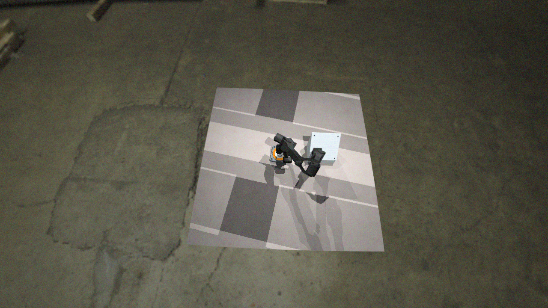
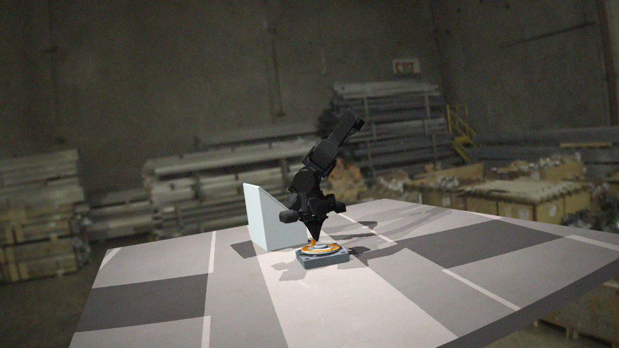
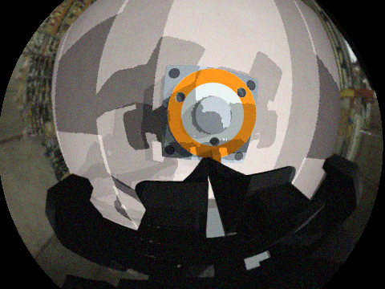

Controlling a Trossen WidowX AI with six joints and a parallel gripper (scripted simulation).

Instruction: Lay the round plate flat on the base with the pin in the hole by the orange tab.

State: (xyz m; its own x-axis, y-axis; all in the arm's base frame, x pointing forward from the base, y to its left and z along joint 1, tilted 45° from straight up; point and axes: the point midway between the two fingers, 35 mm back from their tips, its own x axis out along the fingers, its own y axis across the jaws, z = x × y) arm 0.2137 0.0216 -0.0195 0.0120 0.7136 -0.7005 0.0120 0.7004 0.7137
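Right now the round plate is 3 cm ahead of my gripper tip, 1 cm to the right of it and 1 cm below it. Round my gripper tip: square grey base (5 cm ahead, 2 cm below, 1 cm to the right).
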